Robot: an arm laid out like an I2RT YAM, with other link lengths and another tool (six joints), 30 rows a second.
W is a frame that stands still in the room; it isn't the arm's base.
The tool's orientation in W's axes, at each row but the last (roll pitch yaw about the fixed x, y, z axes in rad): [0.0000, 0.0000, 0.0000]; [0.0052, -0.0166, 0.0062]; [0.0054, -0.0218, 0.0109]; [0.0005, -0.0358, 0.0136]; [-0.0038, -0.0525, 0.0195]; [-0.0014, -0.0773, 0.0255]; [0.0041, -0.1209, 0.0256]
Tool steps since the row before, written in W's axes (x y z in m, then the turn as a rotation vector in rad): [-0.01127, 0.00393, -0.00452, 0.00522, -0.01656, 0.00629]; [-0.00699, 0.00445, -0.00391, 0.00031, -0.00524, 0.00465]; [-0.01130, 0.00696, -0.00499, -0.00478, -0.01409, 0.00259]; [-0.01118, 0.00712, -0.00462, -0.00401, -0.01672, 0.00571]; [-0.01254, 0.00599, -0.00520, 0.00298, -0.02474, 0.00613]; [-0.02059, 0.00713, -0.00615, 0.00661, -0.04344, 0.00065]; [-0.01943, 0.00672, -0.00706, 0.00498, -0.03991, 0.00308]
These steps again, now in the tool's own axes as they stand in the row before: [-0.01127, 0.00393, -0.00452, 0.00522, -0.01656, 0.00629]; [-0.00703, 0.00447, -0.00382, 0.00035, -0.00522, 0.00467]; [-0.01133, 0.00706, -0.00478, -0.00488, -0.01402, 0.00277]; [-0.01124, 0.00727, -0.00422, -0.00403, -0.01666, 0.00587]; [-0.01268, 0.00625, -0.00452, 0.00282, -0.02482, 0.00590]; [-0.02082, 0.00766, -0.00455, 0.00553, -0.04359, 0.00016]; [-0.01996, 0.00720, -0.00472, 0.00430, -0.04001, 0.00274]
